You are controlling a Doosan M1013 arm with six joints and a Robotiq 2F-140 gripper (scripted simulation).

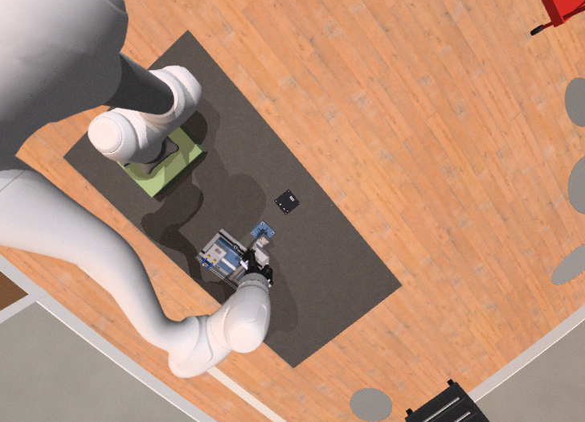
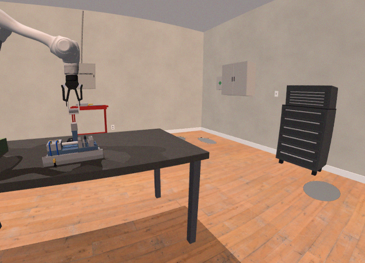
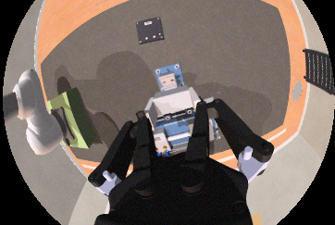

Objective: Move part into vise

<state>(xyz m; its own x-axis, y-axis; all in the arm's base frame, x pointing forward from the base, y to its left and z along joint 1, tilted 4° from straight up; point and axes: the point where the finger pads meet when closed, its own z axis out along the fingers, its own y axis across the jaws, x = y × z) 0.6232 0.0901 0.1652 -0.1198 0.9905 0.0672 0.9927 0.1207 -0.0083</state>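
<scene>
Now: the part 3 cm below my hand and 1 cm to the right of it. Round my hand: black infeed plate 26 cm below, 19 cm to the left, 5 cm behind.
</scene>
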